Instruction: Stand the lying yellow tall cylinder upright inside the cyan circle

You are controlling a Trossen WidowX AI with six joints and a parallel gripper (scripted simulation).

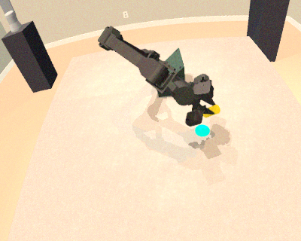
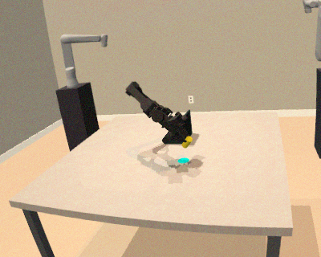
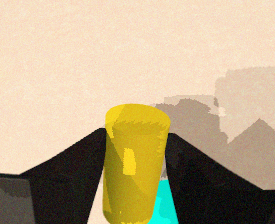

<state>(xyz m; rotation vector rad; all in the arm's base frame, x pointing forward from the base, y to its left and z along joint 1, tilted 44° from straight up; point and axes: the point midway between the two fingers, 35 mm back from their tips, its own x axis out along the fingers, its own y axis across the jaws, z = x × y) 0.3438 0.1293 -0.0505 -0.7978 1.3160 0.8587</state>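
The cyan circle is 1 cm behind my gripper tip, 4 cm to the right of it and 12 cm below it. From my gripper tip the other things lie so: yellow cylinder (1 cm behind, 1 cm to the right, 2 cm below).
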